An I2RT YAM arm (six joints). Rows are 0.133 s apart.
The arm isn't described. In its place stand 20 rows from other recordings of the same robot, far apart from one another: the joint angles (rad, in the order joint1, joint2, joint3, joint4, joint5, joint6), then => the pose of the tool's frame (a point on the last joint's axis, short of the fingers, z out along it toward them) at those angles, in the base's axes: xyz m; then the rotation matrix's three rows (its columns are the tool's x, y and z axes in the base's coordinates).
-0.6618, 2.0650, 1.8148, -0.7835, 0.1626, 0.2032 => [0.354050 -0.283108 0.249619], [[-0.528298 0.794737 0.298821], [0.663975 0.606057 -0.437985], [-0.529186 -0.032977 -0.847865]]
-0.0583, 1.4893, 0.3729, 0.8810, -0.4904, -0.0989 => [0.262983 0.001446 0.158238], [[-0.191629 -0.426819 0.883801], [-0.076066 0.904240 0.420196], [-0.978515 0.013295 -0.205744]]
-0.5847, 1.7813, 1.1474, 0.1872, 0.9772, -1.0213 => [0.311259 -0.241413 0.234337], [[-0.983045 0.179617 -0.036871], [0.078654 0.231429 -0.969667], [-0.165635 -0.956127 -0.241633]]
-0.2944, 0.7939, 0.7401, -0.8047, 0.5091, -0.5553 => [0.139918 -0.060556 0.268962], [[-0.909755 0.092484 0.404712], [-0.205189 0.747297 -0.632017], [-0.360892 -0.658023 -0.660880]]
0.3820, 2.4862, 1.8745, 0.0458, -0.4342, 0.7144 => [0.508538 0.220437 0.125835], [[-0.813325 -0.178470 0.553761], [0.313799 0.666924 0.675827], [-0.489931 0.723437 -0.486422]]
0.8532, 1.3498, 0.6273, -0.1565, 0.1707, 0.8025 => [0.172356 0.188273 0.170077], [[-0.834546 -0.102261 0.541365], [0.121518 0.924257 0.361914], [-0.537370 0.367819 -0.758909]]
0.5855, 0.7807, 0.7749, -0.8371, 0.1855, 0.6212 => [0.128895 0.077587 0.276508], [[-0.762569 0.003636 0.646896], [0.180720 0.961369 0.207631], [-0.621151 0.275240 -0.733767]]
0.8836, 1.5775, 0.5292, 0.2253, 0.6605, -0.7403 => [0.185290 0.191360 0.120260], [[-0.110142 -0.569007 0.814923], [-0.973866 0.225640 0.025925], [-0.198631 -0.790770 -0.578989]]
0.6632, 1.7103, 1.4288, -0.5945, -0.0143, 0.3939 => [0.298270 0.233668 0.280325], [[-0.798015 -0.342771 0.495662], [-0.136465 0.903905 0.405380], [-0.586984 0.255859 -0.768106]]
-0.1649, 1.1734, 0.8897, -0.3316, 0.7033, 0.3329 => [0.245224 -0.064148 0.287567], [[-0.326957 0.796752 0.508218], [0.307080 0.598163 -0.740205], [-0.893757 -0.085952 -0.440240]]
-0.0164, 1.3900, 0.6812, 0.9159, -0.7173, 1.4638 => [0.296590 0.018541 0.280003], [[-0.605297 -0.271790 0.748161], [0.759302 0.084945 0.645170], [-0.238904 0.958600 0.154954]]
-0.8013, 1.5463, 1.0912, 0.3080, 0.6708, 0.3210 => [0.235109 -0.274513 0.308692], [[0.215736 0.972046 0.092650], [0.132509 0.064862 -0.989057], [-0.967419 0.225652 -0.114812]]
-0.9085, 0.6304, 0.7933, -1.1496, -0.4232, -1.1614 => [0.071469 -0.067876 0.279252], [[-0.736036 -0.239815 0.633040], [-0.416318 0.897750 -0.143957], [-0.533788 -0.369504 -0.760616]]
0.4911, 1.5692, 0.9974, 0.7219, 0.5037, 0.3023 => [0.327381 0.155598 0.311104], [[0.128211 -0.031798 0.991237], [0.364254 0.931140 -0.017244], [-0.922432 0.363273 0.130965]]
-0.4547, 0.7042, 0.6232, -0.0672, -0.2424, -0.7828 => [0.161166 -0.069277 0.308372], [[-0.244318 0.057499 0.967989], [-0.642643 0.737943 -0.206035], [-0.726167 -0.672410 -0.143341]]
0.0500, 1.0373, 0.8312, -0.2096, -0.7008, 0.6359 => [0.228991 0.034444 0.308536], [[-0.697090 -0.265211 0.666130], [0.419619 0.602427 0.678971], [-0.581365 0.752824 -0.308658]]
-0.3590, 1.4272, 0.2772, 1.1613, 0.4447, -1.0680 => [0.222311 -0.099782 0.176866], [[-0.625709 0.356175 0.693994], [-0.610073 0.330972 -0.719909], [-0.486106 -0.873840 0.010201]]
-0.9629, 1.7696, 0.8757, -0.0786, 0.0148, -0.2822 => [0.190387 -0.274548 0.128344], [[-0.683148 0.661450 0.309504], [0.494315 0.730795 -0.470735], [-0.537552 -0.168589 -0.826206]]
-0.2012, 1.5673, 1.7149, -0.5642, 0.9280, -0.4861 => [0.327224 -0.095822 0.434299], [[-0.741589 0.554803 0.377148], [-0.134557 0.427752 -0.893825], [-0.657222 -0.713598 -0.242564]]
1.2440, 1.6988, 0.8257, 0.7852, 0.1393, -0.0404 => [0.122143 0.344961 0.216548], [[0.007930 -0.893911 0.448175], [-0.101203 0.445171 0.889708], [-0.994834 -0.052412 -0.086936]]
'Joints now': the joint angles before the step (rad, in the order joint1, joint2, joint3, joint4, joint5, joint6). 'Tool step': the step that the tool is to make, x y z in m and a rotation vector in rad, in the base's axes. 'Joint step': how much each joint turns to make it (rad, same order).
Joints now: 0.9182 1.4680 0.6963 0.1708 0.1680 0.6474
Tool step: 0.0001 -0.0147 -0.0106 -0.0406 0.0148 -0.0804
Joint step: -0.0248 -0.0164 -0.0458 -0.0160 0.0530 0.0220
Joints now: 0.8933 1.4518 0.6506 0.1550 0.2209 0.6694
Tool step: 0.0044 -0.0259 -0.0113 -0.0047 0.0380 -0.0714
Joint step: -0.0745 -0.0360 -0.0698 0.0014 -0.0182 0.0187
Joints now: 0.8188 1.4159 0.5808 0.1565 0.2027 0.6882
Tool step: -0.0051 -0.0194 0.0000 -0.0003 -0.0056 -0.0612
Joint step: -0.0340 -0.0755 -0.0582 -0.0167 0.0238 0.0141
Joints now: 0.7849 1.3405 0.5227 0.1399 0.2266 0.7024
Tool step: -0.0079 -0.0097 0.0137 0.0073 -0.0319 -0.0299
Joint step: -0.0004 -0.0982 -0.0134 -0.0582 0.0339 0.0046
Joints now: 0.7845 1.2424 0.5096 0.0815 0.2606 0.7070
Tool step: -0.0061 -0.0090 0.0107 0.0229 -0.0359 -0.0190
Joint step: -0.0066 -0.0835 -0.0174 -0.0245 0.0153 0.0000
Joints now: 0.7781 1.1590 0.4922 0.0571 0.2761 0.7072
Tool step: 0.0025 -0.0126 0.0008 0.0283 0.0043 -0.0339
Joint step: -0.0517 -0.0379 -0.0210 -0.0033 -0.0281 0.0097
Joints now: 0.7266 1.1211 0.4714 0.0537 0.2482 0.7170
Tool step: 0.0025 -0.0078 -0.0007 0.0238 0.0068 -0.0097
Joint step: -0.0393 -0.0165 -0.0143 0.0076 -0.0371 0.0023
